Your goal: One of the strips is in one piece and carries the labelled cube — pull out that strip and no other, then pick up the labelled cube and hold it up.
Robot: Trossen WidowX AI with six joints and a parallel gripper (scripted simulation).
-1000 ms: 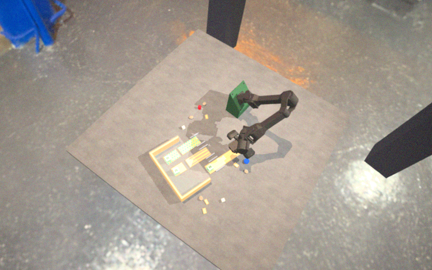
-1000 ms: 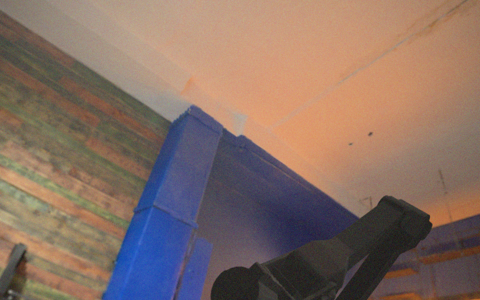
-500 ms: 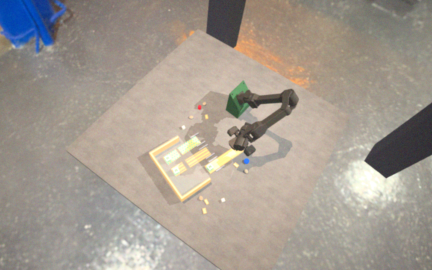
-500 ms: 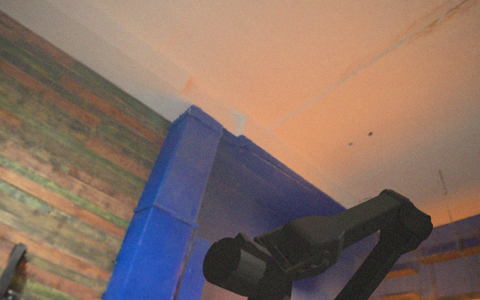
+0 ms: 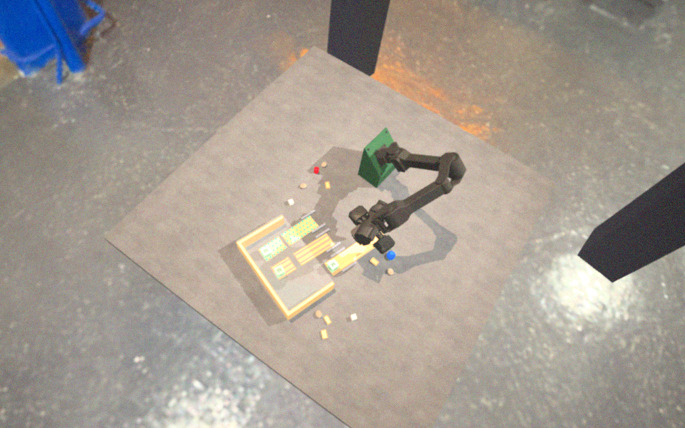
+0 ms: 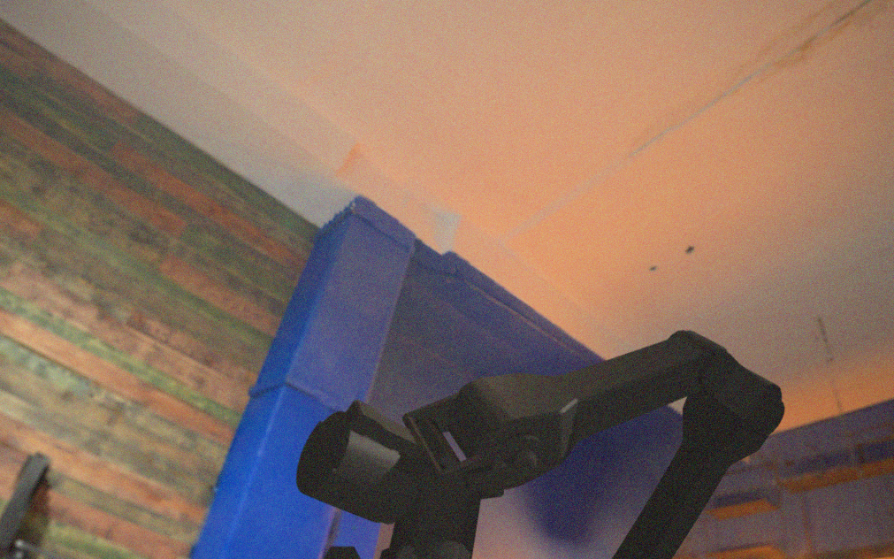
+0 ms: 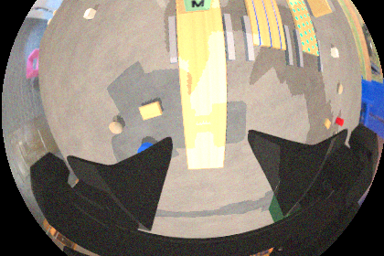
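My gripper tip is 50 mm short of the pale wooden strip, 50 mm above it and 10 mm to the left of it.
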